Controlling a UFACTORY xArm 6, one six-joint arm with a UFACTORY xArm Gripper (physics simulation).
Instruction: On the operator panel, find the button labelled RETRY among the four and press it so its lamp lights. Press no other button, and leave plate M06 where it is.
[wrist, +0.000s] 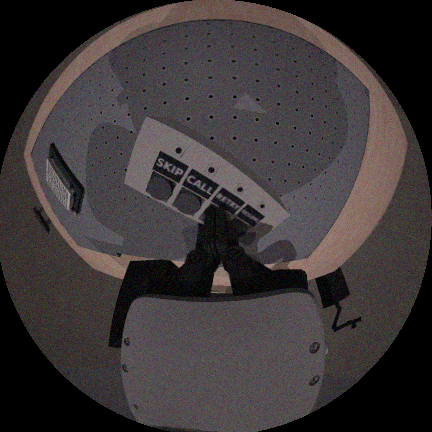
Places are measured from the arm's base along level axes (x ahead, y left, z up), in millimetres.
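Pixels of known places: gripper, fingertip midpoint: (217, 219).
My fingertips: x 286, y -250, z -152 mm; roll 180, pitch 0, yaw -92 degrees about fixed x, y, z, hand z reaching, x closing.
Ahead of a thing's pixels: the offset from my fingertips to its top centre. "pt": to the spot under its first point. Level surfaces: height alone.
The pale operator panel @[pt dx +66, dy +57, dz -11 mm] (137, 167) lies tilted across the view. Its labels SKIP @[dx +55, dy +28, dz -11 mm] (170, 165), CALL @[dx +32, dy +8, dz -11 mm] (200, 184) and RETRY @[dx +10, dy -12, dz -11 mm] (228, 201) are readable; the fourth label @[pt dx -13, dy -33, dz -11 mm] (251, 215) is small and blurred. The round dark buttons under SKIP @[dx +40, dy +45, dz -8 mm] (160, 186) and CALL @[dx +17, dy +25, dz -8 mm] (187, 204) show. My gripper (217, 219) is shut and empty, its fingertips over the place just below the RETRY label, hiding the button there. Whether they touch it, I cannot tell. The small lamp above RETRY @[dx +20, dy -24, dz -11 mm] (240, 189) is dark, like the others. I cannot read M06 anywhere.
A dark-framed piece with a white printed face @[dx +144, dy +335, dz -38 mm] (58, 185) stands at the left on the perforated grey board @[dz -64 mm] (295, 150). A wooden border (385, 145) runs around the board. A dark box with a bent arm (332, 287) is at the lower right, beyond the border.
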